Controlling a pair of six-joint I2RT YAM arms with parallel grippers.
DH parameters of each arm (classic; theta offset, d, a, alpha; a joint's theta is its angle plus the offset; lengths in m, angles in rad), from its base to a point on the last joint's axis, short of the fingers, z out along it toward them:
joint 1: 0 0.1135 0.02 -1.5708
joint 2: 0 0 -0.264 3.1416
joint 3: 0.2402 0 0.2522 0
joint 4: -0.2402 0 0.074 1.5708
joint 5: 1.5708 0 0 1.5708
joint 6: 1.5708 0.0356 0 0
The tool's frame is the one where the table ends.
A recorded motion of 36 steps. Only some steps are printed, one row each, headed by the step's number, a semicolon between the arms.
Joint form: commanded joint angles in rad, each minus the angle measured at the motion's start. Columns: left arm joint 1, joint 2, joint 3, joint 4, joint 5, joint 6; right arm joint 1, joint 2, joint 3, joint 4, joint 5, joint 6.
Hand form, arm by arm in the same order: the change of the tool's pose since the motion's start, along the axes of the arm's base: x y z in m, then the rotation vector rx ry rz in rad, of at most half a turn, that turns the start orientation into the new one. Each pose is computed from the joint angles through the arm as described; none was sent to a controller.
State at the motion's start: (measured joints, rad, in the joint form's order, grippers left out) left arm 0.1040 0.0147 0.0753 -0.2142 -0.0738 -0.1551; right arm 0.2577 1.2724 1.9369 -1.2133 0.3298 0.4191
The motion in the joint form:
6: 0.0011 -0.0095 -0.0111 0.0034 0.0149 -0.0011; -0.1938 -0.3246 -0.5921 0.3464 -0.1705 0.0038
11: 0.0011 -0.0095 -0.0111 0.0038 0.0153 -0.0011; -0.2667 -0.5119 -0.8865 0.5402 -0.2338 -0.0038
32: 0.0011 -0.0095 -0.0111 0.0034 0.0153 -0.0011; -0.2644 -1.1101 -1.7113 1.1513 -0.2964 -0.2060
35: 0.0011 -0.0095 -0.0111 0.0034 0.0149 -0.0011; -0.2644 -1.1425 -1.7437 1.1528 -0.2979 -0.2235
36: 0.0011 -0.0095 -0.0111 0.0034 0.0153 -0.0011; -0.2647 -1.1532 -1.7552 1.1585 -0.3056 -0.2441
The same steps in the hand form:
6: 0.0002 -0.0004 -0.0027 -0.0031 -0.0022 -0.0135; -0.0207 -0.0323 -0.0794 0.0979 -0.0647 -0.0465
11: 0.0002 -0.0004 -0.0027 -0.0032 -0.0026 -0.0139; -0.0390 -0.0420 -0.1259 0.1212 -0.1499 -0.0551
32: 0.0002 -0.0004 -0.0027 -0.0032 -0.0022 -0.0139; -0.0770 -0.0392 -0.2763 -0.0526 -0.5150 0.0846
35: 0.0002 -0.0004 -0.0027 -0.0031 -0.0022 -0.0135; -0.0783 -0.0392 -0.2846 -0.0693 -0.5152 0.0905
36: 0.0002 -0.0004 -0.0027 -0.0032 -0.0022 -0.0139; -0.0786 -0.0389 -0.2870 -0.0879 -0.5187 0.1028

